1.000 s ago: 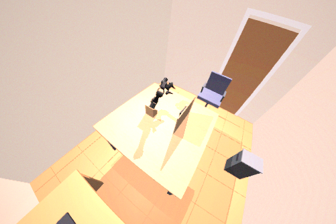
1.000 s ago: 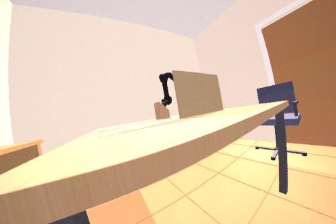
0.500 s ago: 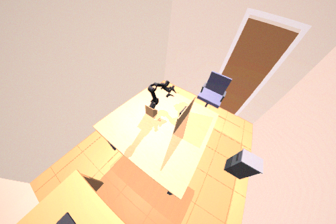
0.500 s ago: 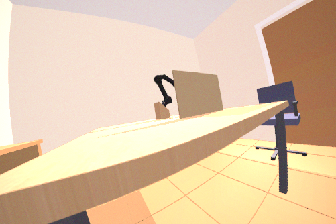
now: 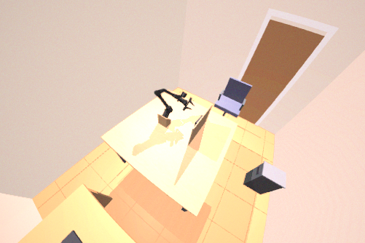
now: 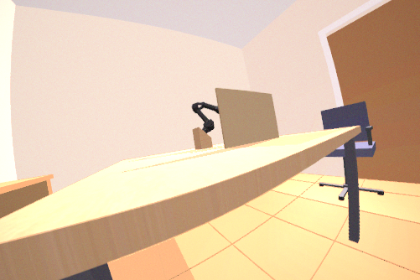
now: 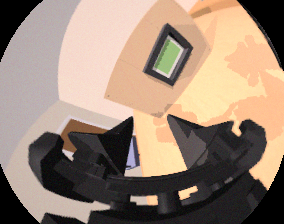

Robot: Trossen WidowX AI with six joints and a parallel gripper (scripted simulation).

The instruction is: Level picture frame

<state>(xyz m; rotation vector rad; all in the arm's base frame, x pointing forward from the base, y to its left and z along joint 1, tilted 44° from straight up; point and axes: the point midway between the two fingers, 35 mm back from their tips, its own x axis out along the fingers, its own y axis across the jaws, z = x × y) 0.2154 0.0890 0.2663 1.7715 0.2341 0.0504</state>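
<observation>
Right now the picture frame is 160 mm ahead of my gripper tip, 160 mm to the right of it and 40 mm below it. Also, from my gripper tip: tan wall panel 170 mm ahead, 150 mm to the right, 60 mm below.
</observation>
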